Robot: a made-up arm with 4 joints.
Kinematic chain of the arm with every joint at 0, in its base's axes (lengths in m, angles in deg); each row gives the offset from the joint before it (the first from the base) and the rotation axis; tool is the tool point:
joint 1: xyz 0 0 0.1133 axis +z
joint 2: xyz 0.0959 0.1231 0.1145 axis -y
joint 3: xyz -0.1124 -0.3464 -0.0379 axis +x
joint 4: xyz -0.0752 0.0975 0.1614 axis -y
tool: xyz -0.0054 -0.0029 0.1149
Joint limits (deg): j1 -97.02..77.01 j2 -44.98..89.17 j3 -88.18..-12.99 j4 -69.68..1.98
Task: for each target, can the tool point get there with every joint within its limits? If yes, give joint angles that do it. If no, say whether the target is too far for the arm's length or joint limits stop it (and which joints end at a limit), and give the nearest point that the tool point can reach.
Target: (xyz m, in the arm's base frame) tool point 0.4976 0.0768 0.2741
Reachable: no: joint limits stop it (at a limit: joint 2, joint 3, joint 4) | nearest point 0.2185 0.0337 0.1443 | short by 0.311 m
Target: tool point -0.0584 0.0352 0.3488
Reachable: yes | joints -45.94 11.71 -27.63 -30.55
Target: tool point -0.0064 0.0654 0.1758
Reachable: yes | joints -24.79 20.41 -63.45 -27.58
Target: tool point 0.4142 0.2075 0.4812
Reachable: no: joint limits stop it (at a limit: joint 2, joint 3) | nearest point 0.1466 0.0734 0.4370 | short by 0.303 m
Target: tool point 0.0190 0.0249 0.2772
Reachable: yes | joints -52.51 -7.79 -52.97 -45.21
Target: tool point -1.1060 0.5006 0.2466
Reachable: no: too far | nearest point -0.1858 0.0841 0.2322 | short by 1.010 m
